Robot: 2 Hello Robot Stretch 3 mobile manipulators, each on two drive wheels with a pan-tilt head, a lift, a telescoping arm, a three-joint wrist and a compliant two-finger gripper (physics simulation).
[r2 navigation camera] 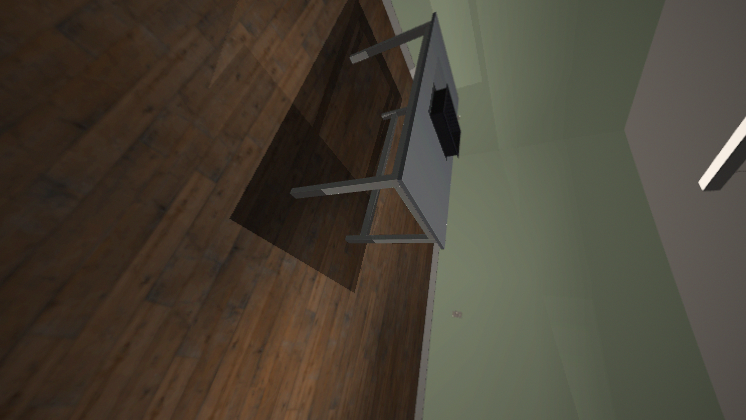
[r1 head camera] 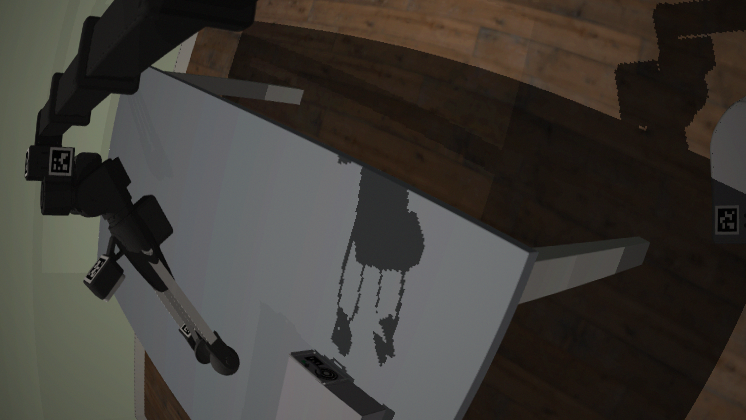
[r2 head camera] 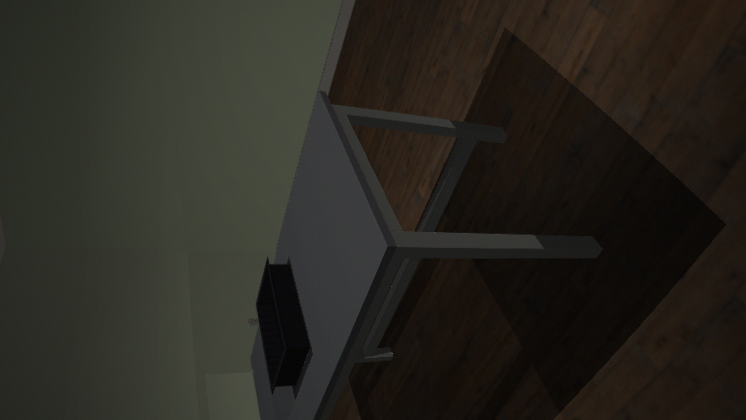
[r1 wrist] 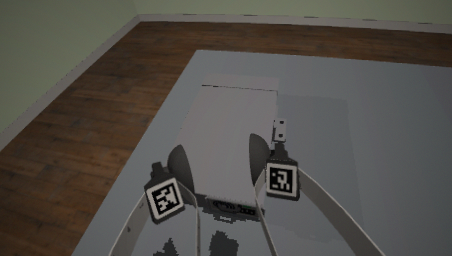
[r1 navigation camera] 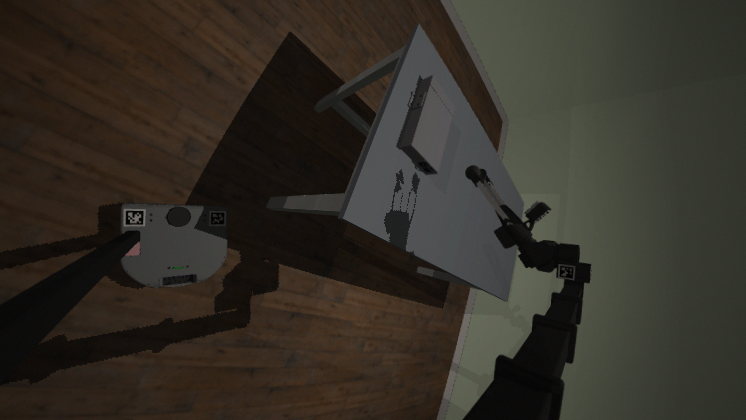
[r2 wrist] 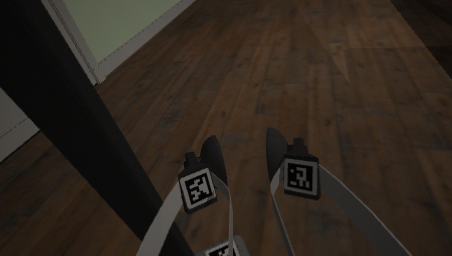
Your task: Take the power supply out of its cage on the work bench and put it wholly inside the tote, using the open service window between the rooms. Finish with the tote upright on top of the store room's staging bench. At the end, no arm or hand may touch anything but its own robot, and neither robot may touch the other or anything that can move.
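The cage (r1 head camera: 313,404) (r1 navigation camera: 435,117) (r1 wrist: 230,135), a pale flat box, lies on the work bench (r1 head camera: 234,208) (r1 navigation camera: 365,208) (r1 wrist: 400,125). The power supply (r1 head camera: 324,371) (r1 navigation camera: 426,166) (r1 wrist: 232,206) shows its dark end face at the cage's end; its body is hidden inside. The r1 gripper (r1 head camera: 214,353) (r1 navigation camera: 477,174) (r1 wrist: 219,160) is open and empty, above the bench and pointing down towards the cage's end. The tote (r2 head camera: 292,302) (r2 navigation camera: 441,122), black and open-topped, stands upright on the staging bench (r2 head camera: 334,193) (r2 navigation camera: 428,177). The r2 gripper (r2 wrist: 244,156) is open and empty, above the floor.
A small bracket (r1 wrist: 280,129) sticks out from the cage's side. The r1 base (r1 navigation camera: 177,250) stands on the floor beside the work bench, and its arm (r1 navigation camera: 537,339) reaches over along the wall. A dark mast (r2 wrist: 85,115) runs close beside the r2 gripper. Bench legs (r2 head camera: 469,245) (r2 navigation camera: 344,187) stand on the floor.
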